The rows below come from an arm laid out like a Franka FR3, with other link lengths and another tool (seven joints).
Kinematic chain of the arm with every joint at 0, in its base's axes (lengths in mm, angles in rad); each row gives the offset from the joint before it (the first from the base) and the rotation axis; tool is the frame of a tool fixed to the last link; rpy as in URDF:
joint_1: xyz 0 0 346.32 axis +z
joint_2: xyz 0 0 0 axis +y
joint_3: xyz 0 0 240.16 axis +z
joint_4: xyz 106.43 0 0 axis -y
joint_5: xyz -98.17 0 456.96 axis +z
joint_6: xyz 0 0 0 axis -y
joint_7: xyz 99.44 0 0 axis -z
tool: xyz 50 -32 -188.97 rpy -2.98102 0 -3.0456
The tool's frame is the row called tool.
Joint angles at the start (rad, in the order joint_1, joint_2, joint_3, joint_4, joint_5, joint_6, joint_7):
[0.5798, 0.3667, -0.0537, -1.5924, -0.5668, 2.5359, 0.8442]
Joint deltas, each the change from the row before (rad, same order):
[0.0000, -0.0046, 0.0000, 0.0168, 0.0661, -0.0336, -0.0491]
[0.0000, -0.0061, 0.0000, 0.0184, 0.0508, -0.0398, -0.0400]
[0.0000, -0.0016, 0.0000, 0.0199, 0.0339, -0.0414, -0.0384]
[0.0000, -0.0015, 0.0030, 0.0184, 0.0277, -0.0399, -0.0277]
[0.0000, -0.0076, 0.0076, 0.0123, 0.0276, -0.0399, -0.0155]
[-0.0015, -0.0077, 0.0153, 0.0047, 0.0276, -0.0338, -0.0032]
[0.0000, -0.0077, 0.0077, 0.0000, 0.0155, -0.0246, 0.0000]
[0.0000, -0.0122, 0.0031, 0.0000, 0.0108, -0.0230, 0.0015]
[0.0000, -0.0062, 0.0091, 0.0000, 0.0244, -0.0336, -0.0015]
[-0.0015, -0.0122, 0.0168, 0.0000, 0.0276, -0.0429, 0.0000]
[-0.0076, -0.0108, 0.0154, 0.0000, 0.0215, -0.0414, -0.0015]
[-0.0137, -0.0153, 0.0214, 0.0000, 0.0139, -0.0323, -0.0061]
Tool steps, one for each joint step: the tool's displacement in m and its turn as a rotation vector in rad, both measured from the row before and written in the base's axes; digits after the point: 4 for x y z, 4 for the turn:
[0.0014, -0.0024, 0.0068, 0.0125, 0.0328, -0.0031]
[0.0008, -0.0027, 0.0084, 0.0057, 0.0289, -0.0038]
[0.0008, -0.0021, 0.0060, -0.0082, 0.0259, 0.0028]
[-0.0009, -0.0002, 0.0051, -0.0049, 0.0251, 0.0016]
[-0.0041, 0.0020, 0.0056, 0.0043, 0.0272, -0.0023]
[-0.0074, 0.0061, 0.0012, 0.0129, 0.0314, -0.0033]
[-0.0052, 0.0025, 0.0007, 0.0050, 0.0215, -0.0046]
[-0.0038, -0.0008, 0.0052, 0.0040, 0.0135, -0.0080]
[-0.0070, 0.0030, -0.0028, 0.0058, 0.0348, -0.0056]
[-0.0108, 0.0061, 0.0002, 0.0085, 0.0404, -0.0030]
[-0.0079, 0.0010, -0.0001, 0.0022, 0.0371, -0.0059]
[-0.0070, 0.0014, 0.0057, 0.0031, 0.0229, 0.0028]

